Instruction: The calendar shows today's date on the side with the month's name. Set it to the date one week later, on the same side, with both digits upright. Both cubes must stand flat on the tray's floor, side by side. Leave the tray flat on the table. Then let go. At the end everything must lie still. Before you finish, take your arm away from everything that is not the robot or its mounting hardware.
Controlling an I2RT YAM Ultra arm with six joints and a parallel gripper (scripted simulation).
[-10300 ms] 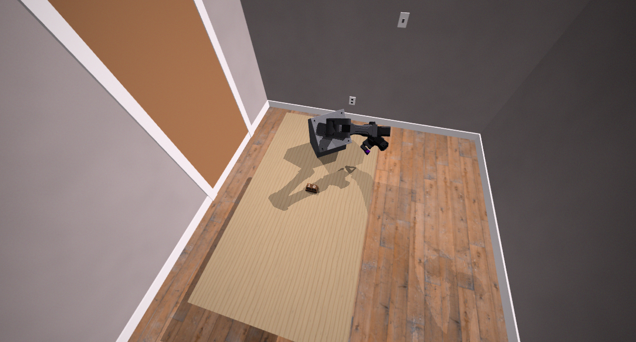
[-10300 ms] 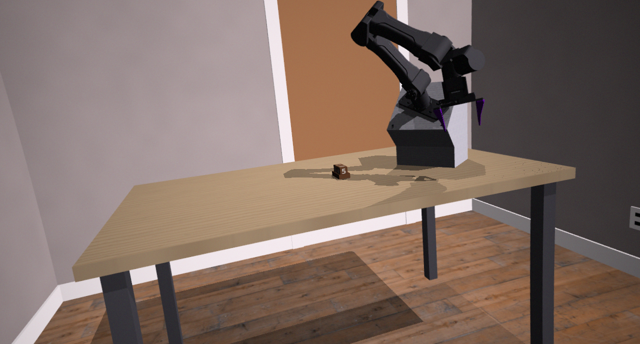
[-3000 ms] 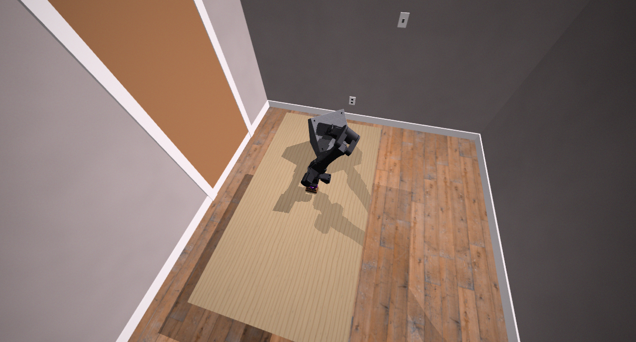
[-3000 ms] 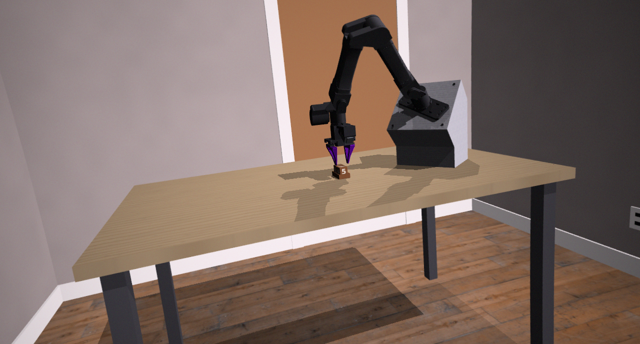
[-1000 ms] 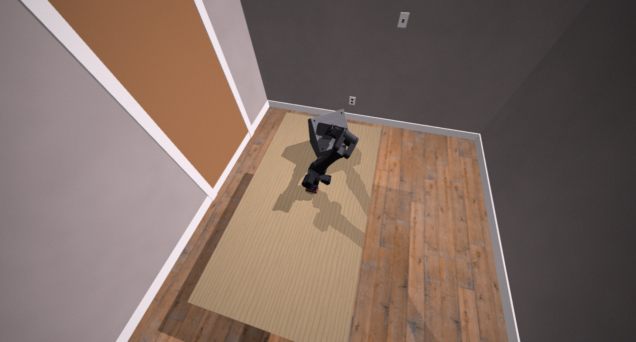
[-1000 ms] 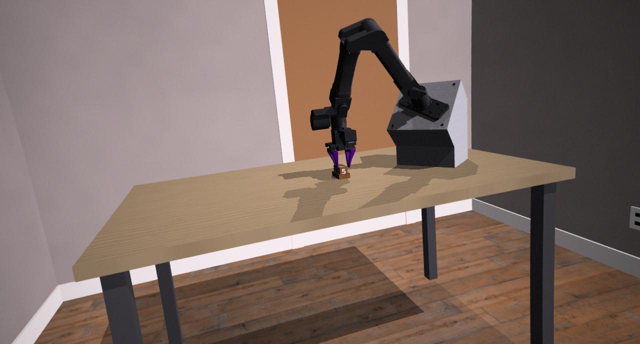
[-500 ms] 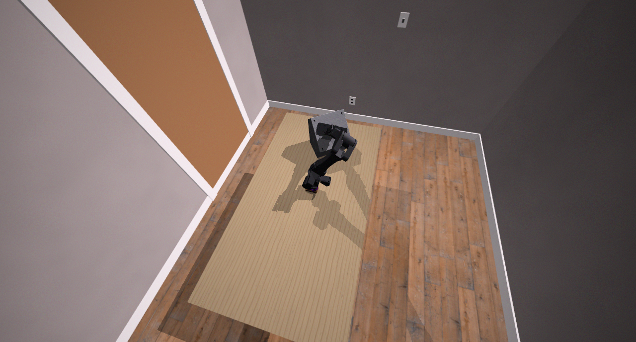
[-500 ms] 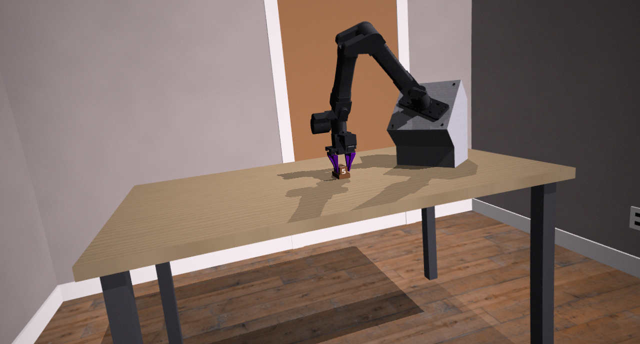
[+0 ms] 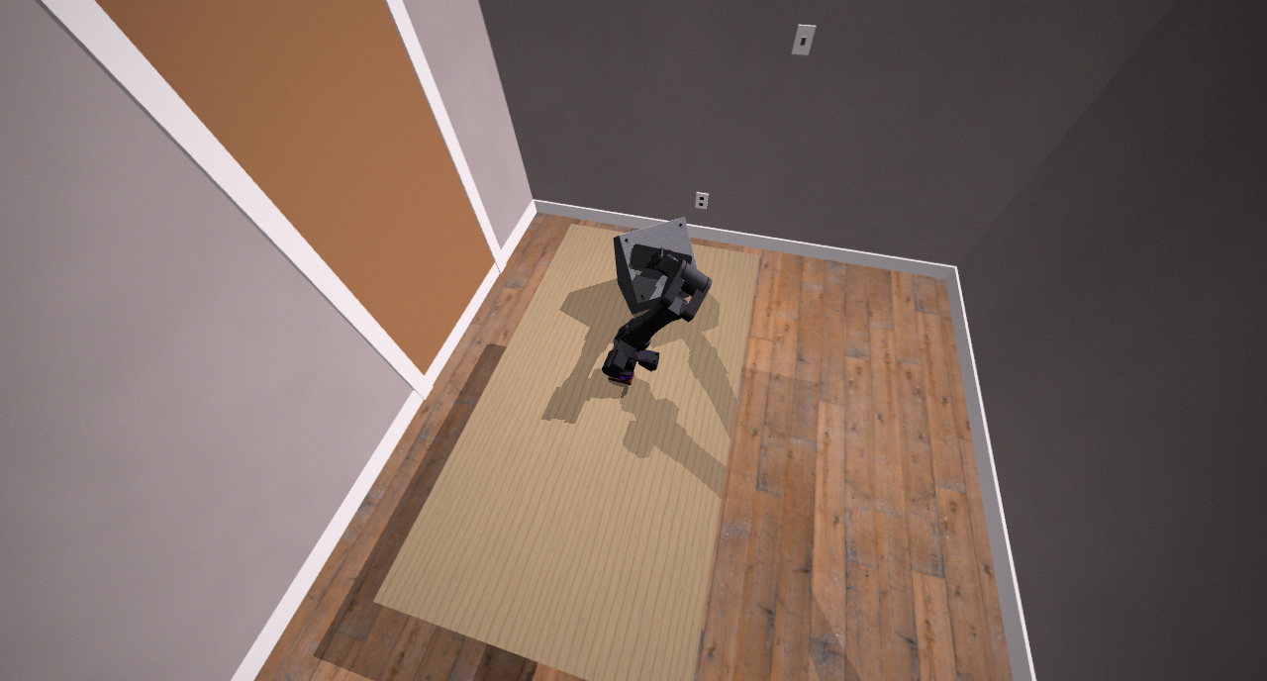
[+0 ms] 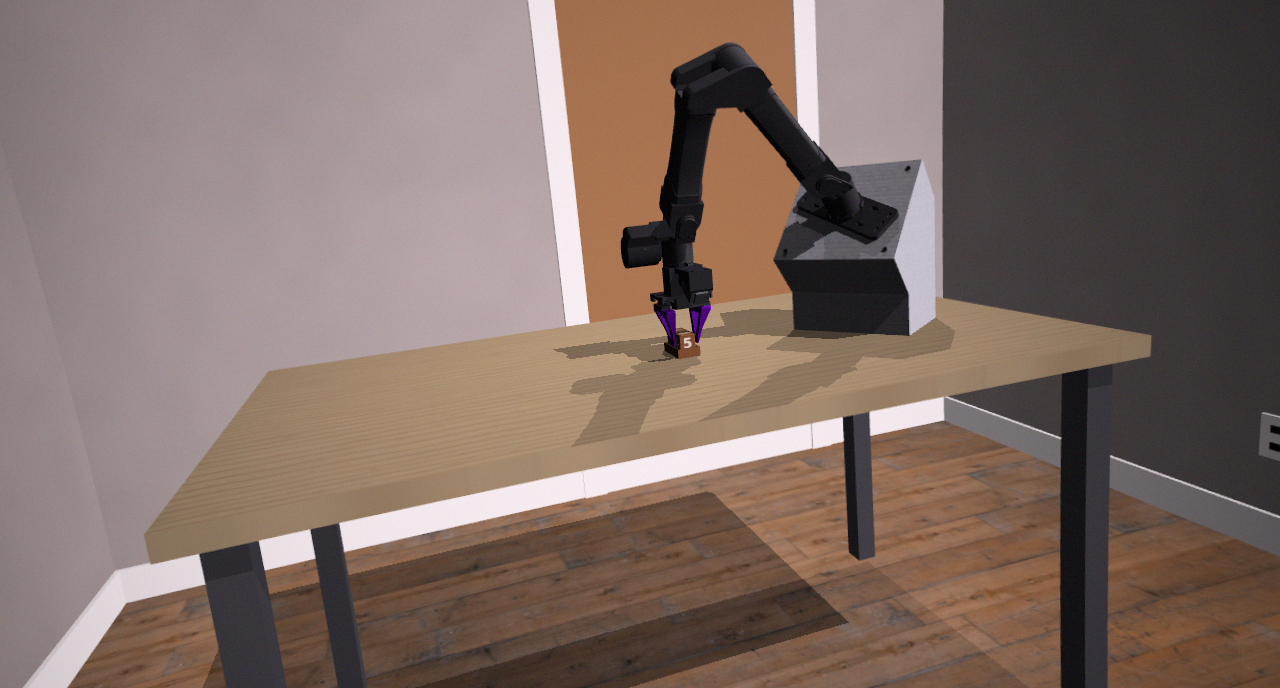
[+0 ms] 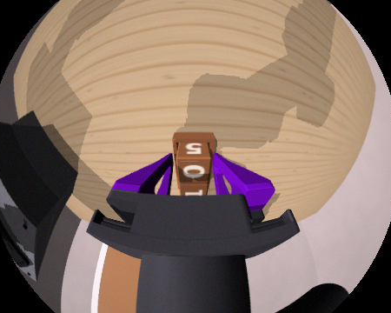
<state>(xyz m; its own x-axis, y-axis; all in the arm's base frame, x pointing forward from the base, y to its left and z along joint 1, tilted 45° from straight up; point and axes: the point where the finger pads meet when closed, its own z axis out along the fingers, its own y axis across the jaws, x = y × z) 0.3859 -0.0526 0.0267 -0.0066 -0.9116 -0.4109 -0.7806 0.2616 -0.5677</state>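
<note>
The brown tray is 2 cm to the right of my hand and 2 cm below it.
</note>
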